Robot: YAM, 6 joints.
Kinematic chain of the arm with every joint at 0, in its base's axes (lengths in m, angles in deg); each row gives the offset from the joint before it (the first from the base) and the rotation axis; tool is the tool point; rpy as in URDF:
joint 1: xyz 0 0 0.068 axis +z
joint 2: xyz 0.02 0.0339 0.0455 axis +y
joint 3: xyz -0.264 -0.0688 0 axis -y
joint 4: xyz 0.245 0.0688 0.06 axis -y
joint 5: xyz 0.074 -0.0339 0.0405 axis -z
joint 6: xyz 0.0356 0 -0.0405 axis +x
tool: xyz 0 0 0 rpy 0 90 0
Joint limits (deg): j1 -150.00..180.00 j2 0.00..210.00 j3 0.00..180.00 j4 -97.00..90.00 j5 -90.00..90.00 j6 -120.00..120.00
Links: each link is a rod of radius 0.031 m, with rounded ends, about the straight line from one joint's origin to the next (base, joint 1, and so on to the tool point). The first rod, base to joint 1, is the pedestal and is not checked.
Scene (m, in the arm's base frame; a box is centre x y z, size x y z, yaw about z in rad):
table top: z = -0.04
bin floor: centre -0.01 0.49 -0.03 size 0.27 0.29 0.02 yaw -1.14
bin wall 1: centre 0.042 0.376 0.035 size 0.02 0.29 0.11 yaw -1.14
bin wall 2: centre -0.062 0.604 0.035 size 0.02 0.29 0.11 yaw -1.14
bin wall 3: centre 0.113 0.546 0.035 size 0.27 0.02 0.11 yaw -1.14
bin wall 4: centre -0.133 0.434 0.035 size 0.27 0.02 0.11 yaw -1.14
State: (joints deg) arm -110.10 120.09 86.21 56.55 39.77 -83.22
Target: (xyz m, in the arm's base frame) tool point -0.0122 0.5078 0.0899
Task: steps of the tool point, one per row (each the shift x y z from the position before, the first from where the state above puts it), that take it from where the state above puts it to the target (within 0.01 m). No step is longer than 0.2 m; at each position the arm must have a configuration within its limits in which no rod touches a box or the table.
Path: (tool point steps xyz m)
1: 0.0377 0.0652 0.1724
2: 0.0506 0.1306 0.1328
3: 0.0506 0.1757 0.0691
4: 0.0400 0.1920 -0.0062
5: 0.0227 0.1771 -0.0794
6: 0.0040 0.1347 -0.1381
7: -0.0110 0.0732 -0.1734
8: -0.0195 0.0048 -0.1815

